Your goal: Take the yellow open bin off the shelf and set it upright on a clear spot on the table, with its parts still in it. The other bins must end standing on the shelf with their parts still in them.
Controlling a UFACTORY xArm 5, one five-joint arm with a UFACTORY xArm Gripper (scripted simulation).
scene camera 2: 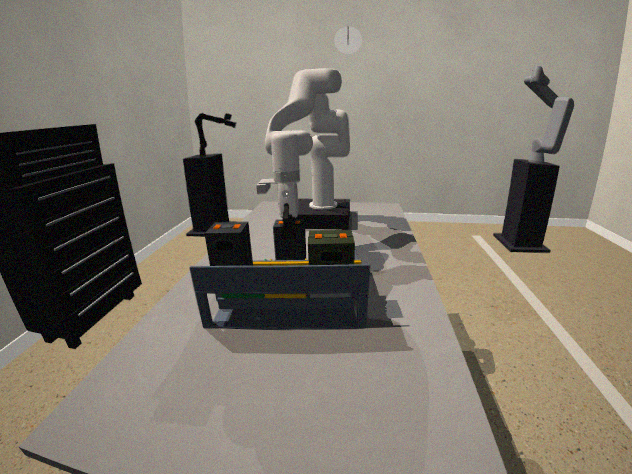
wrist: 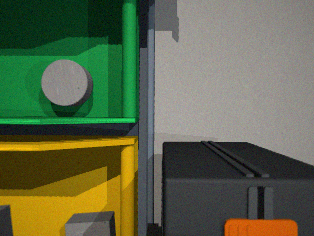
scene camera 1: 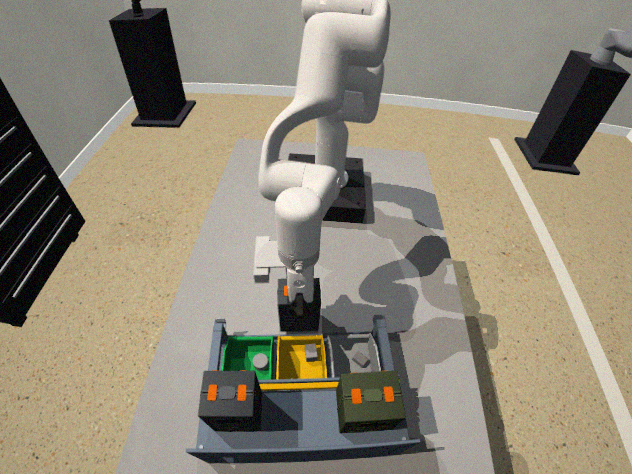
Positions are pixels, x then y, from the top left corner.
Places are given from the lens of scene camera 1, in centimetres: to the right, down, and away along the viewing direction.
yellow open bin (scene camera 1: 291,360): -6, 28, 75
green bin (scene camera 1: 238,354): -18, 27, 75
